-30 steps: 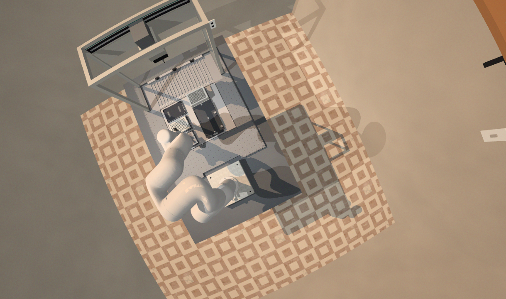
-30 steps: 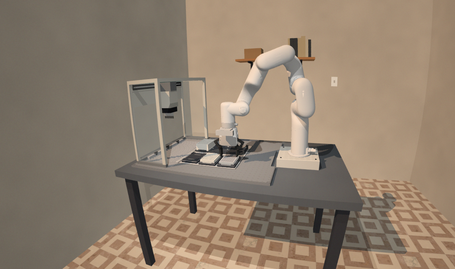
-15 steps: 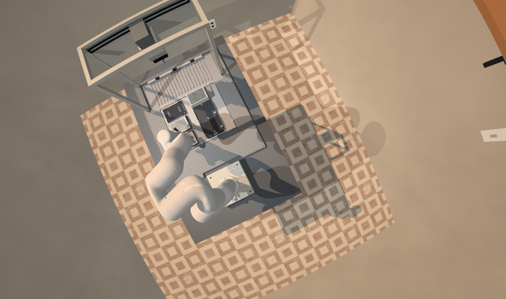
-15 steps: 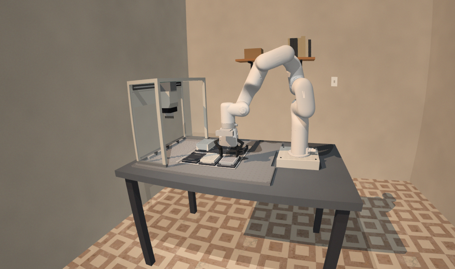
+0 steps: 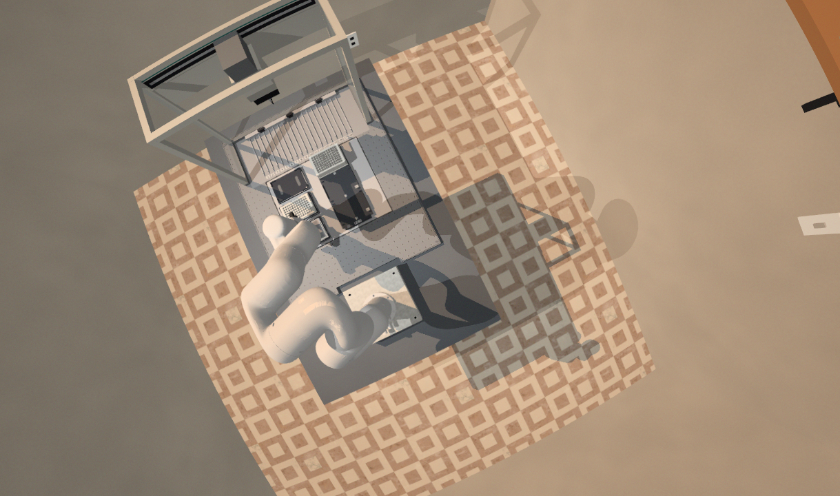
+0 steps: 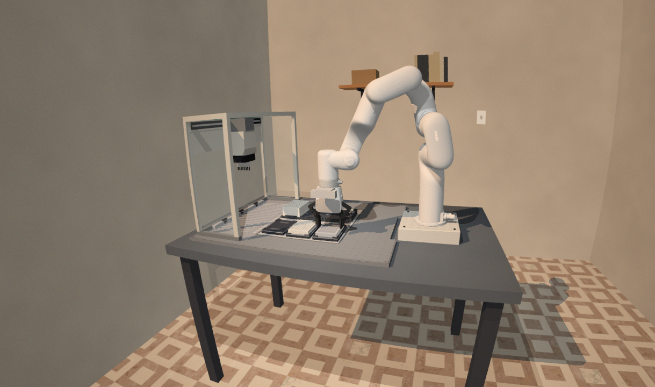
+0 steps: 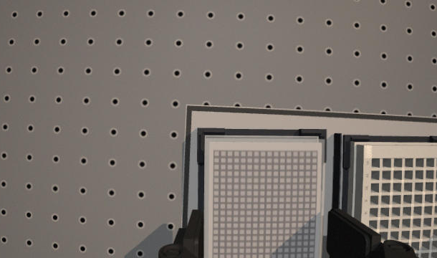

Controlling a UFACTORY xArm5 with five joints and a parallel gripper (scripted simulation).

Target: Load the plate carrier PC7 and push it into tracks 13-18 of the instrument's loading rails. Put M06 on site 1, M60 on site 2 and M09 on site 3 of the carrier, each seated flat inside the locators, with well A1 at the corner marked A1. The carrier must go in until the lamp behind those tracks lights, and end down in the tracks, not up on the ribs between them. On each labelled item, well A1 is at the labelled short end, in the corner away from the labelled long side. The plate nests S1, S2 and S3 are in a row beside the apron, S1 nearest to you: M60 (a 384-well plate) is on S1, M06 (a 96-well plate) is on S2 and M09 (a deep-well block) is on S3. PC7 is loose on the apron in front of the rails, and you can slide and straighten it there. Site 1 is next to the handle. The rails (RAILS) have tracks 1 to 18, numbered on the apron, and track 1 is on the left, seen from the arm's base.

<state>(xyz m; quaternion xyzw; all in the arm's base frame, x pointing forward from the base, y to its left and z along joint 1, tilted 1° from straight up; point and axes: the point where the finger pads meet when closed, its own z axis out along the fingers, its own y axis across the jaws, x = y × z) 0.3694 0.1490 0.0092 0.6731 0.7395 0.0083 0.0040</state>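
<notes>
My hand is 3 cm above the plate nest S1. Round my hand: plate carrier PC7: 19 cm to the right, 13 cm ahead, 2 cm below; then white plate: 11 cm ahead, 2 cm below, 1 cm to the left; then plate nest S3: 22 cm ahead, 3 cm below, 1 cm to the left.
</notes>
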